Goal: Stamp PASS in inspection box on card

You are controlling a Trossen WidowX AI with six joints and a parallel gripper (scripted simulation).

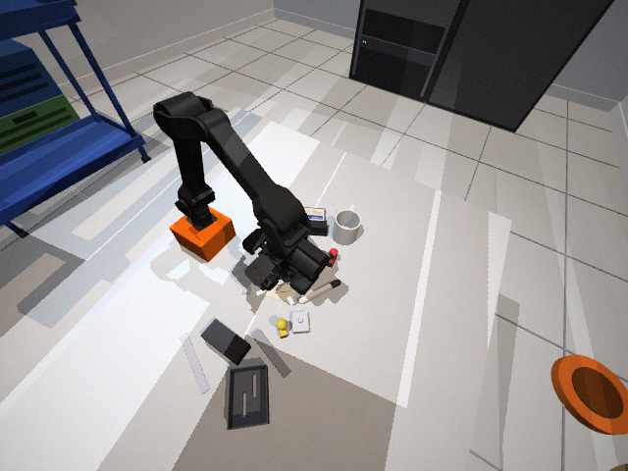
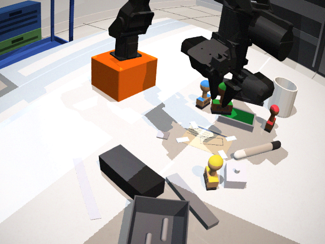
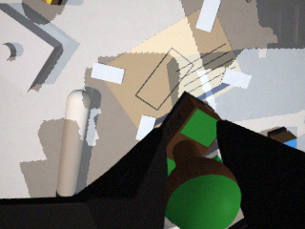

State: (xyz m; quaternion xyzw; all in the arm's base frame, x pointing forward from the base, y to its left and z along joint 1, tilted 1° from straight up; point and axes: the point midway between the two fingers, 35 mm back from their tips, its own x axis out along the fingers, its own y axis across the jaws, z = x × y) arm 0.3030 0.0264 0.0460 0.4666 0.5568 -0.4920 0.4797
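The card lies 1 cm behind my gripper tip and 9 cm below it. Round my gripper tip: yellow stamp: 8 cm ahead, 8 cm to the right, 7 cm below; then grey block: 11 cm ahead, 3 cm to the right, 8 cm below; then green stamp: 1 cm to the left.
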